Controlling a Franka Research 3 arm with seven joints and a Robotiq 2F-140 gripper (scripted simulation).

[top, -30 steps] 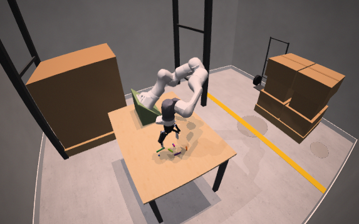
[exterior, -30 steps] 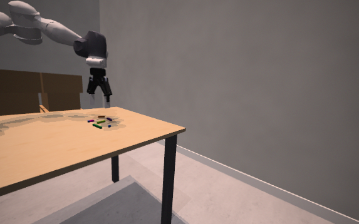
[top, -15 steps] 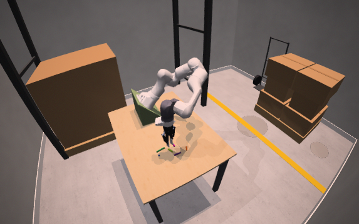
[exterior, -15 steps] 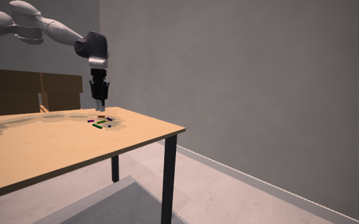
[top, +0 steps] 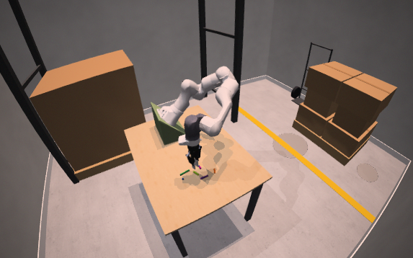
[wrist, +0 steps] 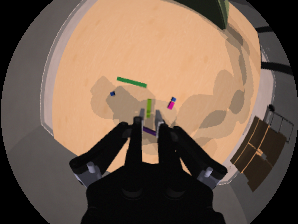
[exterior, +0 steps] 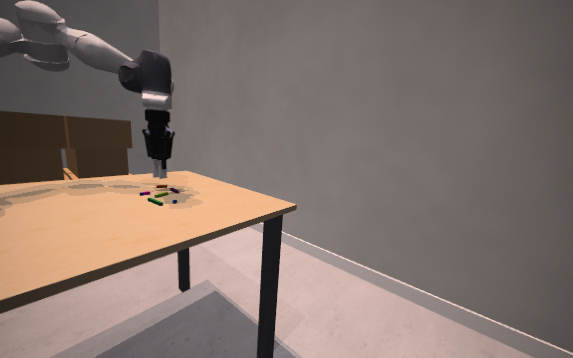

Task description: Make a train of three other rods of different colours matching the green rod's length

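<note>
My gripper is now 100 mm above the lime rod. The rest, counted from my hand: purple rod (70 mm ahead, 30 mm to the left, 100 mm below); then magenta rod (30 mm behind, 50 mm to the left, 100 mm below); then green rod (50 mm behind, 70 mm to the right, 100 mm below).
</note>
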